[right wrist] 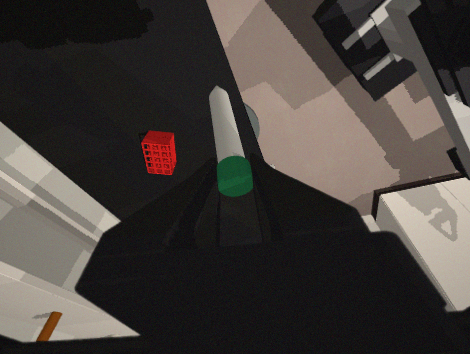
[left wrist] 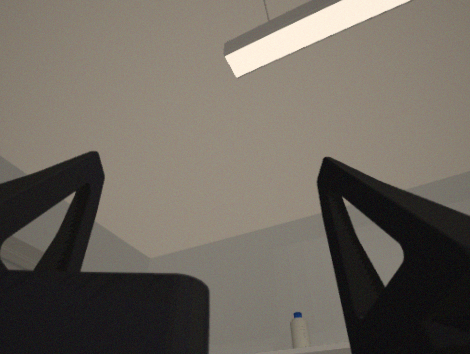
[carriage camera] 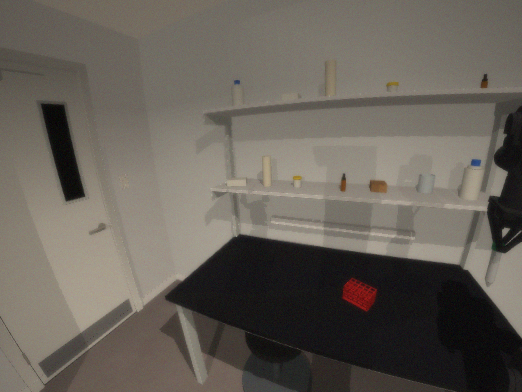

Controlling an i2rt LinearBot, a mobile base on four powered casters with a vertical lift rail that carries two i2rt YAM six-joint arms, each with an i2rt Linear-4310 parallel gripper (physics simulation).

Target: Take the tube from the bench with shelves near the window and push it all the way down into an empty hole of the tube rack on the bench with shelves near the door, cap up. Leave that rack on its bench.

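Places are measured from the left arm's base along level axes (x right, y ahead, z up), in metres.
Pixels of known places: left gripper, fingertip midpoint: [left wrist: 212, 166]; right gripper, fingertip midpoint: [right wrist: 233, 164] [carriage camera: 499, 249].
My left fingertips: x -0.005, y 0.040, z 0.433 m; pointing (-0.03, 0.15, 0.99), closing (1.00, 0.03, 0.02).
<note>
Ahead of a thing's pixels: the offset from my left fingertips to its top centre. "spot": to the spot under its first point. Level surfaces: height alone.
The tube @[dx +0.871, dy +0.176, dz -0.228 m] [carriage camera: 493, 268] [right wrist: 226, 125] has a pale body and a green cap. My right gripper [carriage camera: 496, 247] [right wrist: 233, 164] is shut on it at the cap, and the tube hangs cap up, tip down, above the bench at the right of the carriage view. The red tube rack @[dx +0.832, dy +0.596, dz -0.682 m] [carriage camera: 359, 294] [right wrist: 159, 153] stands on the black bench @[dz -0.756 m] [carriage camera: 280, 280] [right wrist: 85, 90], apart from the tube and to its left in both views. The rack's holes look empty, though they are small. My left gripper [left wrist: 212, 166] is open and empty, facing the ceiling.
Two wall shelves [carriage camera: 320, 194] [carriage camera: 300, 104] above the bench hold bottles, jars and boxes. A white bottle with a blue cap @[spot: dx +1.337, dy +0.604, dz -0.218 m] [carriage camera: 471, 182] stands near my right arm. A stool @[dx +0.456, dy +0.742, dz -1.085 m] [carriage camera: 276, 367] stands under the bench's front. A door [carriage camera: 55, 240] is at the left.
</note>
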